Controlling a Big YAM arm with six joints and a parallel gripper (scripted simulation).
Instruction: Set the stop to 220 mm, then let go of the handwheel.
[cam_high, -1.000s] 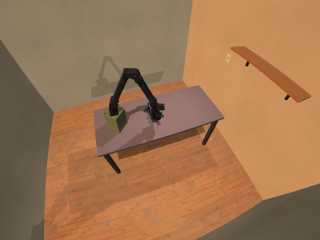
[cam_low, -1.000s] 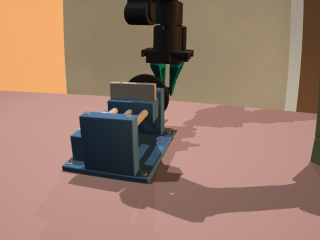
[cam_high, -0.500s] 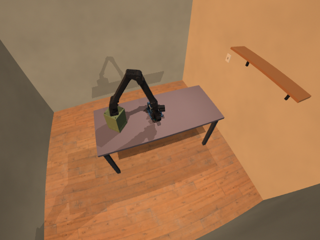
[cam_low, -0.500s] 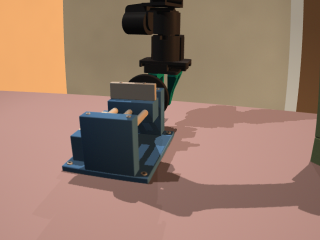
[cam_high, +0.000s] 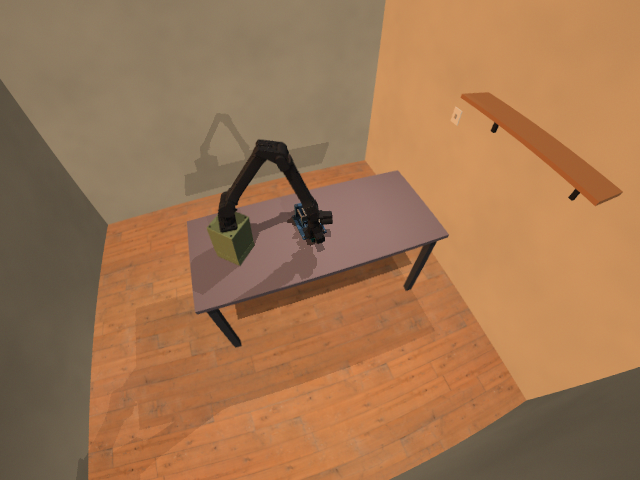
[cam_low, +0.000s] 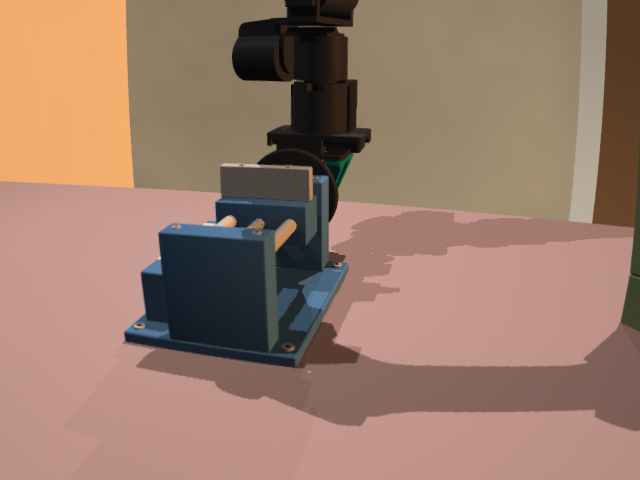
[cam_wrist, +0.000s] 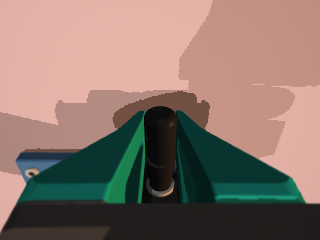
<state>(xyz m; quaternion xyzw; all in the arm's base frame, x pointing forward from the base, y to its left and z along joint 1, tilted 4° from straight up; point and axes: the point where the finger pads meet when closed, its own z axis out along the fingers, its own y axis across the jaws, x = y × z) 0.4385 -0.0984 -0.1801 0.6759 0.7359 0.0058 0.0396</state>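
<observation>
Now: the grey stop plate 20 mm ahead of my hand, 130 mm to the left of it and 50 mm above it. From my hand the other things lie so: black crank handle 10 mm to the left.
</observation>
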